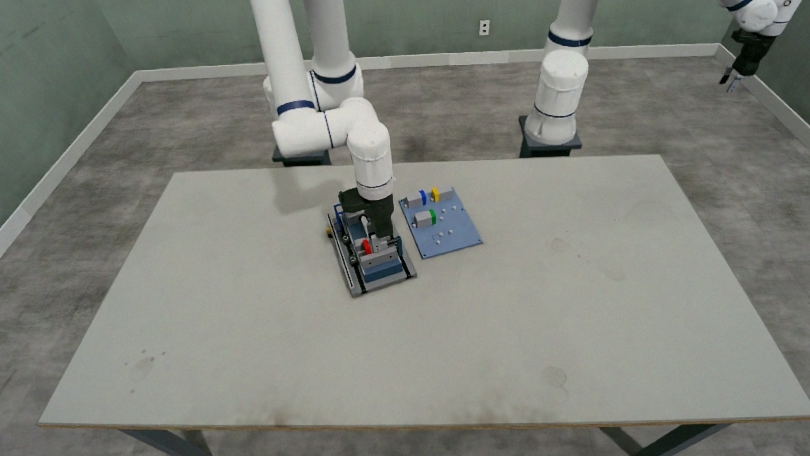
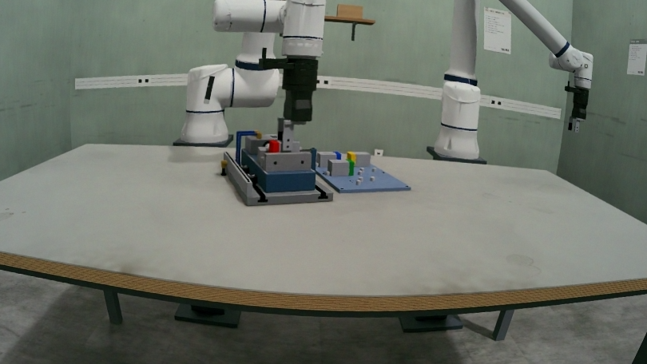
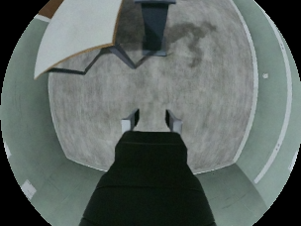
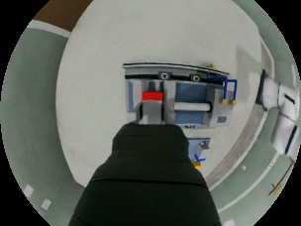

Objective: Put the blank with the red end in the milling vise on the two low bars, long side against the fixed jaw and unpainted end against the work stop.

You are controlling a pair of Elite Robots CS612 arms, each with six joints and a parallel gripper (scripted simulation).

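Now: the red-ended blank 20 mm below my right hand. Round my right hand: fixed jaw (40 mm below, 20 mm ahead, 10 mm to the left); work stop (40 mm to the left, 30 mm below, 20 mm behind); moving jaw (40 mm below, 30 mm behind, 10 mm to the right).
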